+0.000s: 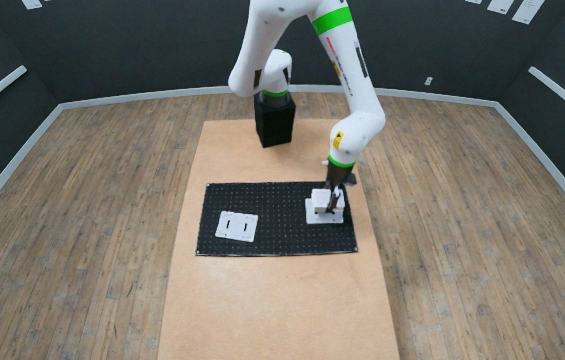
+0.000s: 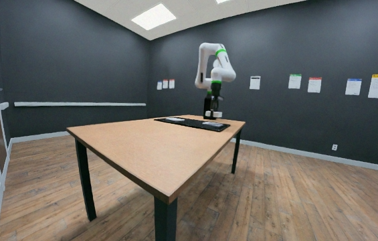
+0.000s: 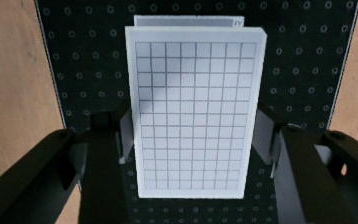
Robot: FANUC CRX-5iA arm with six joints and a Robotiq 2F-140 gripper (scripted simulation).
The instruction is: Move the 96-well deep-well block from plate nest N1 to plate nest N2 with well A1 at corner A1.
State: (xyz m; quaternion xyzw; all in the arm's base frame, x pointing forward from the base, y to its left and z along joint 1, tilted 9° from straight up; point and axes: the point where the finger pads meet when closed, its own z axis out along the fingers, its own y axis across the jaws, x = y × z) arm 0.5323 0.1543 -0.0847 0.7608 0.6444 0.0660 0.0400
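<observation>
My hand is 10 mm above the 96-well deep-well block. Also, from my hand: A1 label: 100 mm below, 70 mm ahead, 60 mm to the left; plate nest N2: 100 mm below; plate nest N1: 400 mm to the right, 100 mm below, 10 mm ahead.
</observation>
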